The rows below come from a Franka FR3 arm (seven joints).
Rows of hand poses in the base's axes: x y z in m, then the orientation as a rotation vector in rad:
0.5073 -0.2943 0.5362 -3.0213 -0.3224 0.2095
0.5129 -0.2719 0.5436 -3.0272 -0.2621 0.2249
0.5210 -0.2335 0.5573 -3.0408 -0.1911 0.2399
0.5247 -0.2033 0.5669 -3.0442 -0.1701 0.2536
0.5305 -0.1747 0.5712 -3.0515 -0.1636 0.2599
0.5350 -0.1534 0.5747 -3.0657 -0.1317 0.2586
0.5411 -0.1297 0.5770 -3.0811 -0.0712 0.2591
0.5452 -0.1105 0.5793 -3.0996 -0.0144 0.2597
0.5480 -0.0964 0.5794 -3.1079 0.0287 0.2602
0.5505 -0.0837 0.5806 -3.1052 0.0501 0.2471
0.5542 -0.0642 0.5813 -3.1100 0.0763 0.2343
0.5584 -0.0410 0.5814 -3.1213 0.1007 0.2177
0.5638 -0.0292 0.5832 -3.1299 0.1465 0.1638
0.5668 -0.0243 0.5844 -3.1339 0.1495 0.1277
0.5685 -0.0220 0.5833 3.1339 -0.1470 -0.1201
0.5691 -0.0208 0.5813 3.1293 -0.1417 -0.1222
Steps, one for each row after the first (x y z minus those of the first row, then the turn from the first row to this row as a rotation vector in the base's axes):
0.0056 0.0224 0.0074 -0.0051 0.0115 -0.0390
0.0137 0.0608 0.0211 -0.0188 0.0219 -0.0848
0.0174 0.0910 0.0307 -0.0239 0.0309 -0.0979
0.0232 0.1196 0.0350 -0.0320 0.0340 -0.1017
0.0277 0.1409 0.0385 -0.0457 0.0321 -0.1220
0.0338 0.1646 0.0408 -0.0618 0.0321 -0.1605
0.0379 0.1838 0.0431 -0.0819 0.0314 -0.1960
0.0407 0.1979 0.0432 -0.0922 0.0318 -0.2231
0.0432 0.2106 0.0444 -0.0889 0.0246 -0.2375
0.0469 0.2301 0.0451 -0.0935 0.0166 -0.2543
0.0511 0.2533 0.0452 -0.1041 0.0051 -0.2696
0.0565 0.2651 0.0470 -0.1096 -0.0288 -0.3000
0.0595 0.2700 0.0482 -0.1098 -0.0521 -0.3030
0.0612 0.2723 0.0471 -0.1127 -0.0573 -0.3014
0.0618 0.2735 0.0451 -0.1173 -0.0565 -0.2978

